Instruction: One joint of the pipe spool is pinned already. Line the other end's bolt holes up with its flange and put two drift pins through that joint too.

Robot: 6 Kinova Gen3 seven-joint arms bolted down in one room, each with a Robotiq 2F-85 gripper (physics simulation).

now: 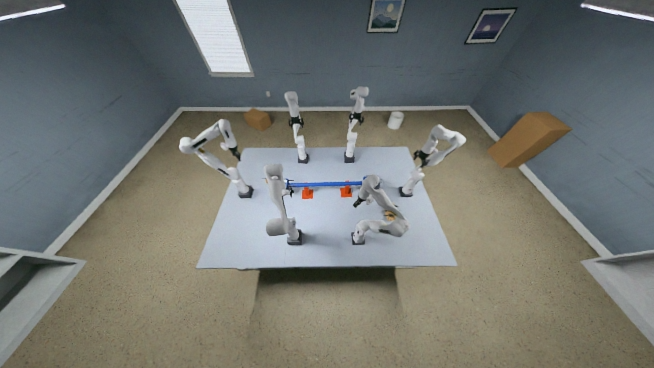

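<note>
The blue pipe spool [325, 184] lies level across the middle of the table, above two orange-red supports [307, 193] [346, 191]. The front-left arm's gripper [290, 192] is near the spool's left end. The front-right arm's gripper [357, 204] is a little in front of the right support. The left arm's gripper [238, 156] is over the table's left edge. The right arm's gripper [418, 156] is near the right edge. The two back arms are folded up over their bases. Finger states, bolt holes and drift pins are too small to tell. The spool's right end is partly hidden by the front-right arm.
The light grey table [250, 250] bears six arm bases. A brown box [258, 120] and a white bin [395, 120] stand on the floor behind it. A larger brown box [529, 139] is at the right wall. The upper links of the front arms reach over the table.
</note>
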